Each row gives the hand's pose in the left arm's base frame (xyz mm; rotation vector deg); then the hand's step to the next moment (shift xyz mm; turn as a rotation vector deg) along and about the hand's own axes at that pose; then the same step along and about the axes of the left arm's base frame.
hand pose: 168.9 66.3 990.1 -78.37 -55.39 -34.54
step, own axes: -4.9 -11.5 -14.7 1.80 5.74 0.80
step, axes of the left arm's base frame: -8.9 -16.9 3.0 5.53 1.94 -1.57
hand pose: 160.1 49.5 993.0 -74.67 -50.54 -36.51
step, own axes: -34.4 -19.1 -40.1 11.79 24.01 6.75
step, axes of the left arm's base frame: -26.5 -45.4 -19.8 24.77 11.79 -2.89
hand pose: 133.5 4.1 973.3 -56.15 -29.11 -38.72
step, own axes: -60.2 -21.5 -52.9 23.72 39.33 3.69
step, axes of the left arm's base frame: -52.2 -37.5 -52.5 44.28 11.59 -5.27
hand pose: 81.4 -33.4 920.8 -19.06 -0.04 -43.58
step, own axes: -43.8 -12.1 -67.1 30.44 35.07 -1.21
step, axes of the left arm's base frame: -48.0 1.6 -65.3 45.70 2.72 -7.86
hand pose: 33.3 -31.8 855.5 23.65 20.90 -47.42
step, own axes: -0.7 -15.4 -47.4 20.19 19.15 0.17
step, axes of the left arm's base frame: -19.4 14.2 -43.7 27.31 -1.16 -5.23
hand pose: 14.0 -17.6 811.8 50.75 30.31 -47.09
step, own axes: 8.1 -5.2 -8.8 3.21 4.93 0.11
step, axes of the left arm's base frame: -0.1 2.2 -12.9 5.87 0.44 0.09
